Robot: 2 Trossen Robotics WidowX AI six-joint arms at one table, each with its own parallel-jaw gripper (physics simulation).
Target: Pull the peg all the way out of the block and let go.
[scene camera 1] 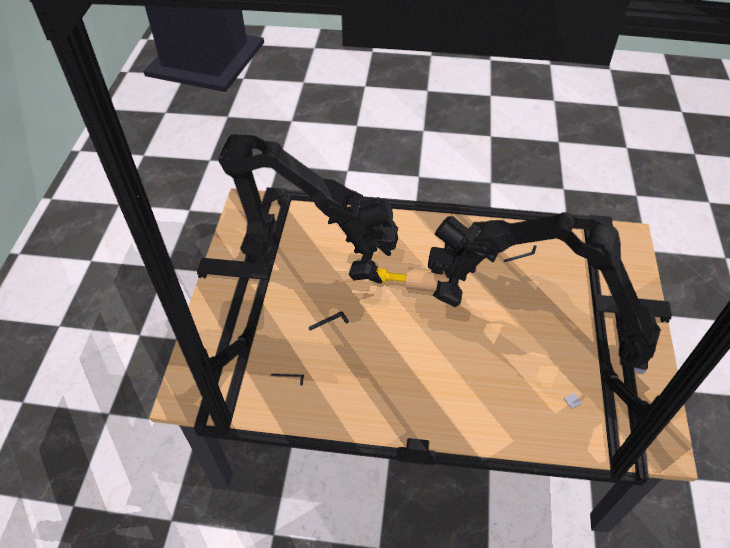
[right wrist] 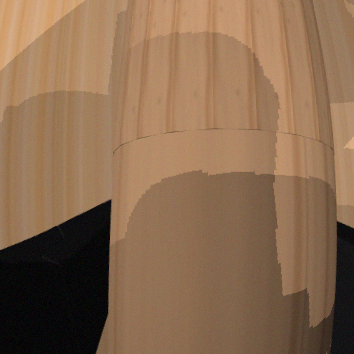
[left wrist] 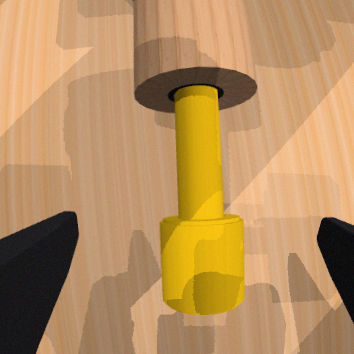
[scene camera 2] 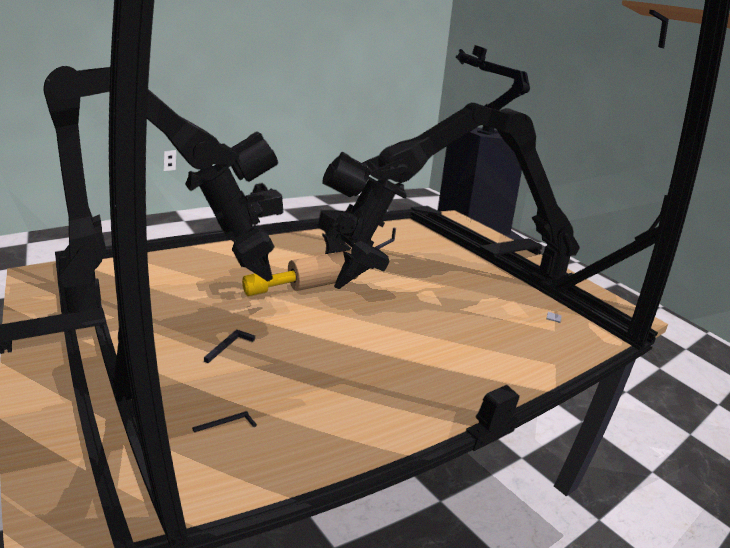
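Where they show: left gripper, fingertip midpoint: point(scene camera 1: 385, 269) point(left wrist: 202, 227) point(scene camera 2: 263, 268); right gripper, fingertip midpoint: point(scene camera 1: 435, 287) point(right wrist: 207, 211) point(scene camera 2: 329, 281); left arm's base at its link origin: point(scene camera 1: 259, 257) point(scene camera 2: 81, 307); right arm's base at its link origin: point(scene camera 1: 633, 356) point(scene camera 2: 552, 272).
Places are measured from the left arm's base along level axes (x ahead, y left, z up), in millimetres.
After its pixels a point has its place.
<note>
A yellow peg point(scene camera 1: 397, 277) {x 372, y 34, z 13 mm} point(scene camera 2: 255, 284) {x 320, y 19, z 9 mm} point(left wrist: 201, 267) {x 322, y 37, z 20 mm} has a thick head and a thin shaft; the shaft's end sits in the hole of the round wooden block point(scene camera 1: 418, 280) {x 429, y 27, z 30 mm} point(scene camera 2: 313, 273) {x 426, y 20, z 21 mm} point(left wrist: 195, 40) {x 405, y 45, z 37 mm} point(right wrist: 220, 165) {x 463, y 46, z 40 mm}. Most of the shaft shows outside the block. My left gripper point(scene camera 1: 382, 273) {x 338, y 39, z 29 mm} point(scene camera 2: 259, 276) {x 338, y 39, z 29 mm} point(left wrist: 202, 227) {x 338, y 39, z 29 mm} is open, with its fingers apart on either side of the peg, near the head, and touching neither side in the left wrist view. My right gripper point(scene camera 1: 444, 284) {x 472, y 51, z -14 mm} point(scene camera 2: 337, 271) {x 472, y 51, z -14 mm} point(right wrist: 207, 211) {x 472, y 51, z -14 mm} is shut on the block. How deep the shaft reaches inside is hidden.
Dark L-shaped keys point(scene camera 1: 327, 321) {x 238, y -131, z -14 mm} point(scene camera 2: 222, 347) {x 232, y -137, z -13 mm} lie on the table toward the left front, and another lies behind the right gripper. A small grey piece point(scene camera 1: 572, 401) {x 850, y -175, z -16 mm} point(scene camera 2: 553, 317) {x 846, y -175, z -16 mm} lies at the right. A black box point(scene camera 1: 417, 447) {x 538, y -408, z 35 mm} point(scene camera 2: 497, 407) {x 520, y -416, z 29 mm} sits on the front rail.
</note>
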